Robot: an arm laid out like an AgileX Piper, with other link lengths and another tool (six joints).
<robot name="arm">
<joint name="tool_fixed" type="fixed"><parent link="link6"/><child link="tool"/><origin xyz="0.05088 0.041 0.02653" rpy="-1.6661 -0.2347 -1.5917"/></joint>
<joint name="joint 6" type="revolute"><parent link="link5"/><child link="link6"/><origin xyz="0.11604 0 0.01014" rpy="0 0 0"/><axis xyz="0.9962 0 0.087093"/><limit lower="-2.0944" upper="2.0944"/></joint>
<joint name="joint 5" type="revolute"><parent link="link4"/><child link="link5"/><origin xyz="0 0 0" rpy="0 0 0"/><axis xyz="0 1 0"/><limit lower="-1.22" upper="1.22"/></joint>
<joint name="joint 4" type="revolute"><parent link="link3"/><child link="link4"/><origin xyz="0.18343 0 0.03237" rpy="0 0 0"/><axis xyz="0.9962 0 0.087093"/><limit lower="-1.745" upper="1.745"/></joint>
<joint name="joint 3" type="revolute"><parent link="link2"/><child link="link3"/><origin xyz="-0.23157 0 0.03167" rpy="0 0 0"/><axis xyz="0 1 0"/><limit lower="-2.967" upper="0"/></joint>
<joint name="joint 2" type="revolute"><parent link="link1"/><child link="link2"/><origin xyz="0 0 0" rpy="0 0 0"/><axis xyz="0 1 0"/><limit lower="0" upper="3.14"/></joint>
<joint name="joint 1" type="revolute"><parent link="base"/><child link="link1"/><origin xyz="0 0 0.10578" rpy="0 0 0"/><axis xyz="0 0 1"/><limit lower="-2.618" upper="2.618"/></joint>
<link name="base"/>
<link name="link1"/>
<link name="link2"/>
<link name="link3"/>
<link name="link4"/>
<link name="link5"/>
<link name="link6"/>
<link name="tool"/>
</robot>
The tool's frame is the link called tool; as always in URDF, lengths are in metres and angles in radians.
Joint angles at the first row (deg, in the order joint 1, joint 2, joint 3, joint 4, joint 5, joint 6):
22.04 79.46 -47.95 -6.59 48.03 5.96
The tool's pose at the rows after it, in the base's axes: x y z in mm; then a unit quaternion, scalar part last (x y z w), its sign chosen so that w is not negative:
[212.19 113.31 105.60 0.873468 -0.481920 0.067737 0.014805]
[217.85 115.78 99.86 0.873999 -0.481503 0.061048 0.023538]
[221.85 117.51 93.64 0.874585 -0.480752 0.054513 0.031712]
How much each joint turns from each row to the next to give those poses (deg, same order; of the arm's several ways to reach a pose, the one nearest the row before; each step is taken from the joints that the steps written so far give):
0.11 3.49 -2.13 -0.25 0.25 0.69
0.08 2.81 -1.50 -0.08 -0.04 0.13
0.02 2.39 -0.98 -0.02 -0.20 0.03

